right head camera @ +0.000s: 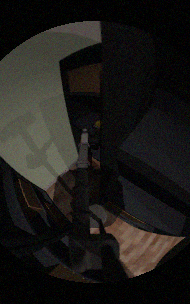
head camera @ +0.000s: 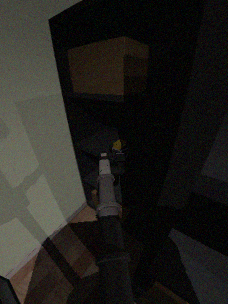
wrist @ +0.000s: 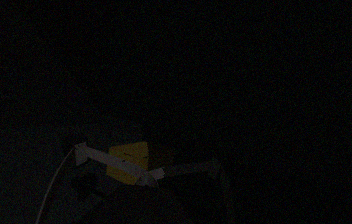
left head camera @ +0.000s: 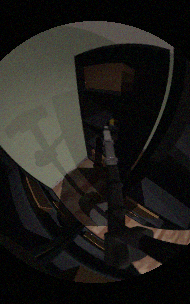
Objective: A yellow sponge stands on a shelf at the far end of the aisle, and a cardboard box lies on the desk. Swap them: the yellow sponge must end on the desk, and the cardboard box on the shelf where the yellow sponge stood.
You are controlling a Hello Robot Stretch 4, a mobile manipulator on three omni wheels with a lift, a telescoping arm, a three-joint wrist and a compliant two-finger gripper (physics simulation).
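Where they show: gripper, between the fingertips: (right head camera: 99,123) (head camera: 120,145) (wrist: 151,148) (left head camera: 114,121); robot's base, origin of its link: (right head camera: 93,214) (left head camera: 102,212).
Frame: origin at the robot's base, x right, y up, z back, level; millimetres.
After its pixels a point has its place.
Observation:
The yellow sponge (head camera: 117,145) @[x 122, y 1001, z -1009 mm] (left head camera: 112,121) @[x 136, y 1001, z -1013 mm] (right head camera: 98,124) @[x 135, y 989, z -1005 mm] (wrist: 140,150) @[x 140, y 1008, z -1036 mm] stands on a middle shelf of the dark shelf unit at the aisle's end. My gripper (head camera: 118,153) (wrist: 151,148) @[x 139, y 1040, z -938 mm] is open and empty, right at the sponge. In the wrist view the sponge is partly behind the left finger's pale bar, between the two spread fingertips and nearer the left one. Darkness hides how far the fingertips are from it. I cannot make out the desk's cardboard box in these views.
A large brown box (head camera: 97,70) @[x 2, y 1552, z -947 mm] (left head camera: 104,77) @[x 15, y 1540, z -935 mm] (right head camera: 84,80) @[x 10, y 1534, z -939 mm] sits on the shelf above the sponge. A pale wall (head camera: 30,100) @[x -469, y 1404, z -1020 mm] runs along the left, close to the shelf unit. A tall dark panel (right head camera: 125,90) @[x 112, y 1513, z -197 mm] and dark grey furniture (right head camera: 160,130) @[x 268, y 1420, z -255 mm] stand on the right. The picture is very dark.

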